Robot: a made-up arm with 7 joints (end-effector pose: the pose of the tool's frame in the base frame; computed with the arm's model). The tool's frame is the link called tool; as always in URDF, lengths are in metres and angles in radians. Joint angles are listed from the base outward.
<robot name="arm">
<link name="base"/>
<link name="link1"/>
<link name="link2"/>
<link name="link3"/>
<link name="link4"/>
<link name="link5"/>
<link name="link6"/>
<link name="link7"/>
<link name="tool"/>
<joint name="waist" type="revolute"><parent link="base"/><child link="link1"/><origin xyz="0.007 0.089 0.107"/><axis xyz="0 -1 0"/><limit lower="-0.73" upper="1.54"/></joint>
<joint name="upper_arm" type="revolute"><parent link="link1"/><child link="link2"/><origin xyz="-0.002 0.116 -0.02"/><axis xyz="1 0 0"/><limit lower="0.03" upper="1.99"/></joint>
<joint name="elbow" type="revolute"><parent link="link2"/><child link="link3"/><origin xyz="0.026 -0.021 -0.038"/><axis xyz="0 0 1"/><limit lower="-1.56" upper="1.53"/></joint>
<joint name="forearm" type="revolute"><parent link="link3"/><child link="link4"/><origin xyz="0.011 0.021 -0.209"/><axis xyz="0 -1 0"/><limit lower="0.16" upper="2.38"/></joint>
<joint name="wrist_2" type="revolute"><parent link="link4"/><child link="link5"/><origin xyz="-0.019 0.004 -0.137"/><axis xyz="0 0 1"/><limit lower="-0.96" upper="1.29"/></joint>
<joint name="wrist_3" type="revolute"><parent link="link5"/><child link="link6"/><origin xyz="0.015 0.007 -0.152"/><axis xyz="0 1 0"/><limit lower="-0.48" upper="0.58"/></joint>
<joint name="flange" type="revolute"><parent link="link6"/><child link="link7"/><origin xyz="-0.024 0.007 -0.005"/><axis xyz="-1 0 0"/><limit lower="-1.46" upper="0.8"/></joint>
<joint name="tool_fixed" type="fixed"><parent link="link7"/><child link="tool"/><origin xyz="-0.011 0 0.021" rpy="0.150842 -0.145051 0.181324"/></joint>
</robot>
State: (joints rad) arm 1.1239 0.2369 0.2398 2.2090 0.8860 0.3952 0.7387
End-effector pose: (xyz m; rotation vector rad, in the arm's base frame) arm 0.2359 0.3040 0.2887 1.1912 2.6874 0.9737
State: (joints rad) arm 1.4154 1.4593 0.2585 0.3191 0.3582 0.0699 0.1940
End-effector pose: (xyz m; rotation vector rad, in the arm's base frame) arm 0.0675 0.7226 0.1667 0.8865 -2.0229 1.3701
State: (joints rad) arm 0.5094 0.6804 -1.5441 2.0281 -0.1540 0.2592 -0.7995
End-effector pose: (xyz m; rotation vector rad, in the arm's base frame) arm 0.2163 0.0800 -0.1495 -0.0598 -2.0572 -0.7953
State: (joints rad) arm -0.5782 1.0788 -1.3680 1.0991 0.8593 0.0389 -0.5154
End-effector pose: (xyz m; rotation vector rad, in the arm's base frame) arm -0.1589 0.4400 -0.3022 0.4948 0.0338 -0.5538
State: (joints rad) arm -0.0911 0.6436 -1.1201 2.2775 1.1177 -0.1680 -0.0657
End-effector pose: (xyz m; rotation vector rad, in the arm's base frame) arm 0.1266 0.0701 -0.1464 -1.3725 -0.8592 0.2438
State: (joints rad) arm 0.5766 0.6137 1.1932 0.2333 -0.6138 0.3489 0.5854
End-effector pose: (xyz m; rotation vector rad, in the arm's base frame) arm 0.2242 0.5406 -0.2358 0.0543 -0.8105 0.8764
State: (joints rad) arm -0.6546 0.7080 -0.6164 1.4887 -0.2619 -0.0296 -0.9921
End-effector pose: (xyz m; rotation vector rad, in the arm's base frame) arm 0.0048 0.2794 -0.3499 0.6852 -1.3556 -0.5353
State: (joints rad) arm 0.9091 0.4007 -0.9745 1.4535 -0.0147 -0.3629 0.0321
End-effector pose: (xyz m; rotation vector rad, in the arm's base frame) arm 0.4659 0.1107 0.0288 -0.3558 -2.3418 -1.1010
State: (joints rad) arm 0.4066 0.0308 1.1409 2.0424 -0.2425 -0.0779 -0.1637
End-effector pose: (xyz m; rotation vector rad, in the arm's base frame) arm 0.1661 0.4543 -0.0062 1.4600 -2.2038 1.1944
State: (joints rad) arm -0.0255 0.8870 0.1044 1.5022 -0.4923 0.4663 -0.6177
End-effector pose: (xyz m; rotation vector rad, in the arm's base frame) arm 0.2926 0.4563 -0.0751 1.8334 -1.4150 -0.3253
